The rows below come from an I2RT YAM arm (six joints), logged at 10 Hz.
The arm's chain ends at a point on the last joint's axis. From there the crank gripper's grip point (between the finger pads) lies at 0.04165 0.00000 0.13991 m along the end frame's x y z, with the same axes.
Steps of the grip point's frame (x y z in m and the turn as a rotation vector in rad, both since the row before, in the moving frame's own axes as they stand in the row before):
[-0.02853, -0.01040, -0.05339, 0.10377, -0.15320, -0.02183]
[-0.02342, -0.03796, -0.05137, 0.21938, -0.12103, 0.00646]
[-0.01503, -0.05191, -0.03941, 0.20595, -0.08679, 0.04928]
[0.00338, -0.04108, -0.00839, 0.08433, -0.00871, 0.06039]
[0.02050, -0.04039, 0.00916, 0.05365, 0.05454, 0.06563]
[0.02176, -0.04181, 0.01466, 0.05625, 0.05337, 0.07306]
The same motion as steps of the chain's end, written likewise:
[-0.00656, 0.00504, -0.05730, 0.10377, -0.15320, -0.02183]
[-0.00646, -0.00725, -0.05202, 0.21938, -0.12103, 0.00646]
[-0.00349, -0.02471, -0.03972, 0.20595, -0.08679, 0.04928]
[0.00432, -0.03176, -0.00836, 0.08433, -0.00871, 0.06039]
[0.01279, -0.03594, 0.01176, 0.05365, 0.05454, 0.06563]
[0.01419, -0.03733, 0.01721, 0.05625, 0.05337, 0.07306]

